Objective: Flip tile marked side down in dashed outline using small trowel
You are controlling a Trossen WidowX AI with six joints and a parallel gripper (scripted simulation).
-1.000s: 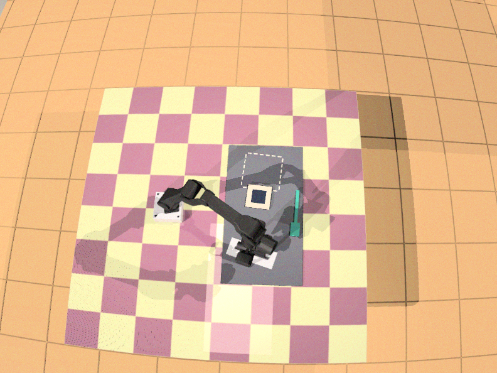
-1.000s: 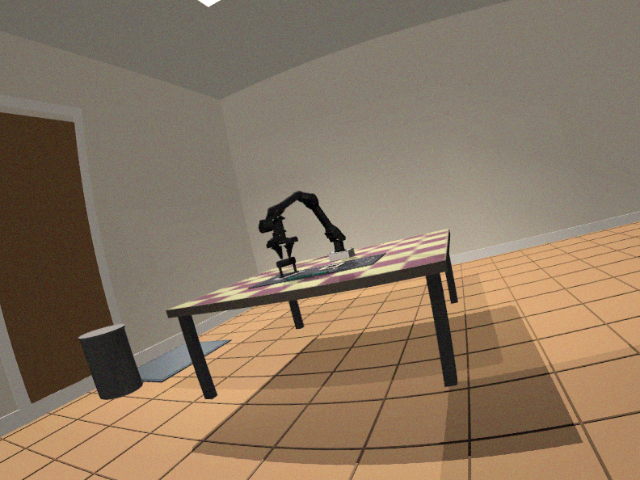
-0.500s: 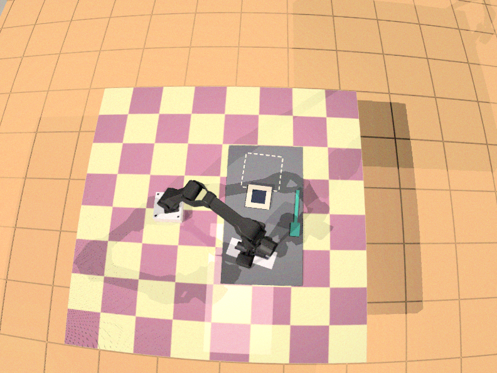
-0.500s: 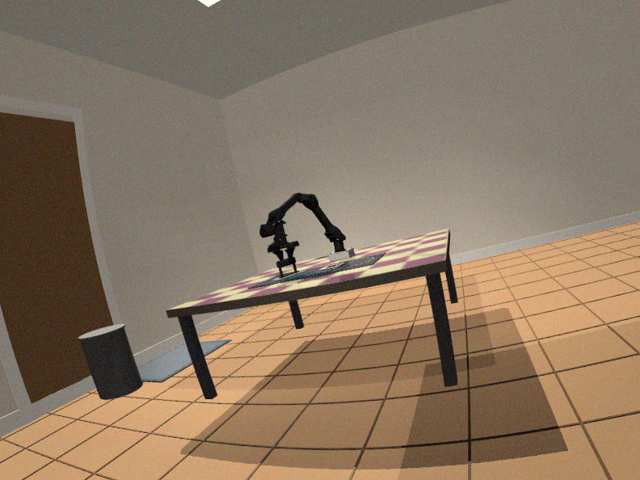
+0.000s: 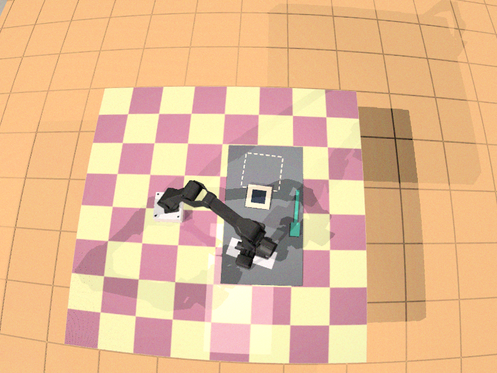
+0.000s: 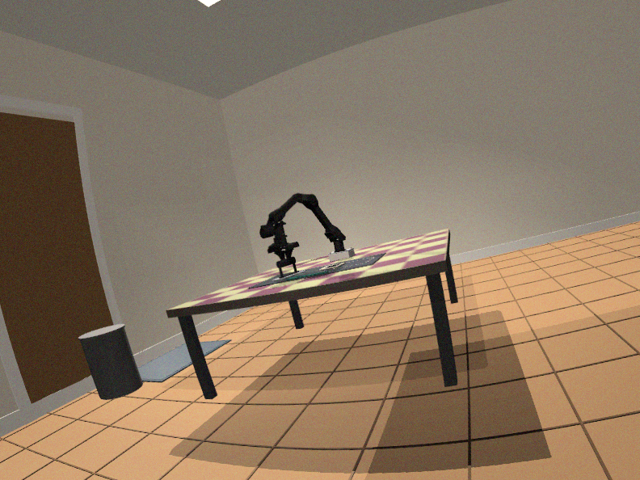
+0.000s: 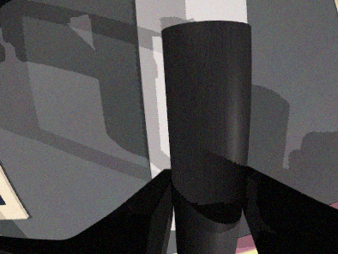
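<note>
Right now my gripper tip is 20 mm past the trowel, 10 mm to the right of it and 30 mm above it. Also, from my gripper tip: square tile (70 mm ahead, 240 mm to the left, 60 mm below); grey mat (80 mm ahead, 170 mm to the left, 80 mm below); teal long-handled tool (210 mm ahead, 120 mm to the left, 60 mm below).
</note>
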